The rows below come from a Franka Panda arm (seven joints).
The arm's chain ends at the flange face. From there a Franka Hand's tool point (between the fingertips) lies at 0.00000 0.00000 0.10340 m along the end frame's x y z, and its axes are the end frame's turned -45 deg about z.
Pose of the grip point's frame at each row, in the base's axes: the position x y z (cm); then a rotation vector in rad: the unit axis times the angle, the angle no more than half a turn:
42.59 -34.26 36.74 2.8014 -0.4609 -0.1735
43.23 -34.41 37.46 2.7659 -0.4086 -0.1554
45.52 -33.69 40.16 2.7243 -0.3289 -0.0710
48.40 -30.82 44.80 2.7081 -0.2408 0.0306
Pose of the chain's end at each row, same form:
44.30 -31.48 46.55 2.3960 -1.4880 0.0027
44.84 -31.15 47.14 2.3885 -1.4297 0.0409
46.51 -29.79 49.68 2.3979 -1.3503 0.1459
48.55 -26.58 54.23 2.4361 -1.2725 0.2542

